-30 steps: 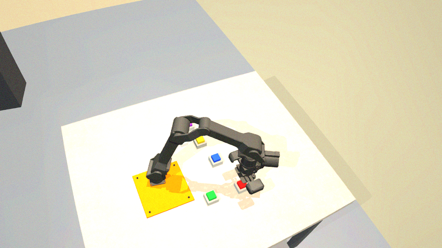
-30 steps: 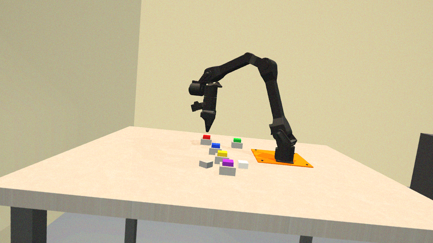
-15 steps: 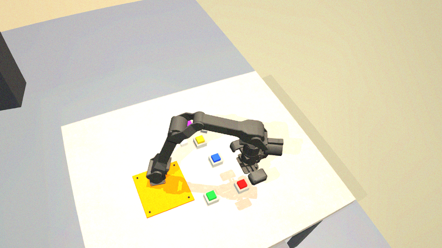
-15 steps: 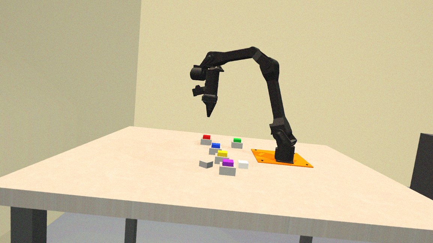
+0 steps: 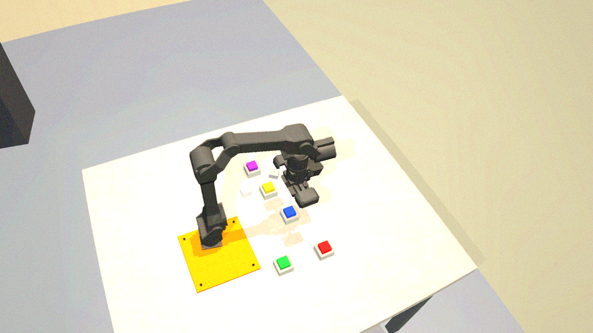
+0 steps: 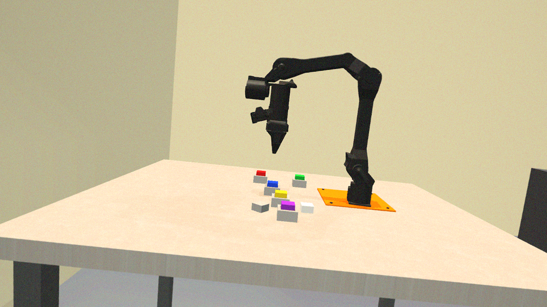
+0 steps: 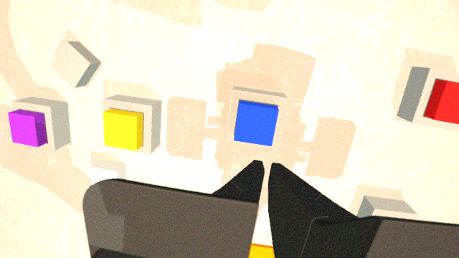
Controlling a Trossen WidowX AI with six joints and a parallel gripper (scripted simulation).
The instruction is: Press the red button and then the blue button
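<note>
Now: gripper tip 1 cm past the blue button and 9 cm above it. From my gripper tip the other things lie so: green button (7 cm behind, 17 cm to the right, 9 cm below); then red button (7 cm ahead, 15 cm to the right, 9 cm below); then yellow button (5 cm behind, 11 cm to the left, 9 cm below).
</note>
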